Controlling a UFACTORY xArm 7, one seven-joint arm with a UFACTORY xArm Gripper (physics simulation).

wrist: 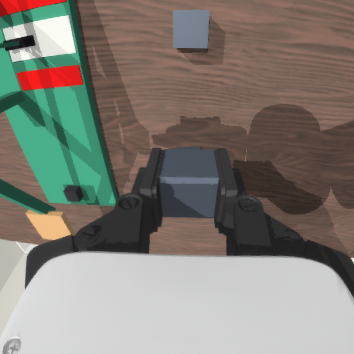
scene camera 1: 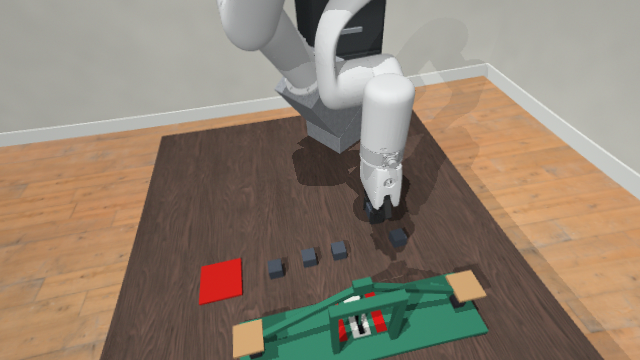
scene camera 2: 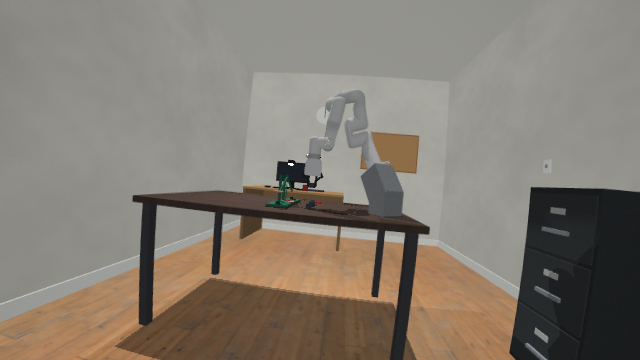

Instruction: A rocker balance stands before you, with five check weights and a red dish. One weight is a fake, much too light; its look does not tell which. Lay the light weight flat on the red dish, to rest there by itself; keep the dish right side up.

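Pixels of known places: gripper, fingertip midpoint: [wrist: 188,166] [scene camera 1: 373,215] [scene camera 2: 311,187]; arm's base, origin of the base link: [scene camera 1: 307,74] [scene camera 2: 376,171].
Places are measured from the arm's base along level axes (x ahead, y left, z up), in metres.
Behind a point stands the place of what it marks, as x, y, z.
Observation:
My gripper [scene camera 1: 378,212] {0.385, 0.091, -0.137} [wrist: 188,166] {0.385, 0.091, -0.137} is shut on a dark blue-grey weight [scene camera 1: 373,216] [wrist: 189,197] {0.384, 0.092, -0.109}, held above the table behind the balance's right half in scene camera 1. Another weight [scene camera 1: 398,237] {0.388, 0.155, -0.230} sits on the table in front of and slightly right of the gripper. Three more weights [scene camera 1: 338,250] {0.400, 0.011, -0.230} [scene camera 1: 309,257] {0.407, -0.057, -0.230} [scene camera 1: 275,268] {0.422, -0.134, -0.230} stand in a row to the left; one weight [wrist: 191,30] {0.391, 0.014, -0.230} shows at the top of the wrist view. The flat red dish [scene camera 1: 221,281] {0.420, -0.258, -0.252} bears no weight. The green rocker balance [scene camera 1: 430,325] {0.581, 0.157, -0.243} [wrist: 87,170] {0.518, 0.183, -0.243} has two bare tan pans [scene camera 1: 248,337] {0.579, -0.175, -0.169} [scene camera 1: 465,286] {0.549, 0.221, -0.168}; its pointer [wrist: 21,43] {0.558, 0.024, -0.234} is over the white strip.
The balance's upright frame [scene camera 1: 367,305] {0.596, 0.023, -0.076} and raised beam stand along the front of the dark wooden table [scene camera 1: 215,185] {0.104, -0.305, -0.259} [scene camera 2: 220,200] {0.897, 0.240, -0.259}. The arm's grey base [scene camera 1: 332,127] {0.052, 0.055, -0.141} [scene camera 2: 384,192] {-0.039, 0.174, -0.125} is at the back. A black cabinet [scene camera 2: 560,255] stands on the floor beyond the table.

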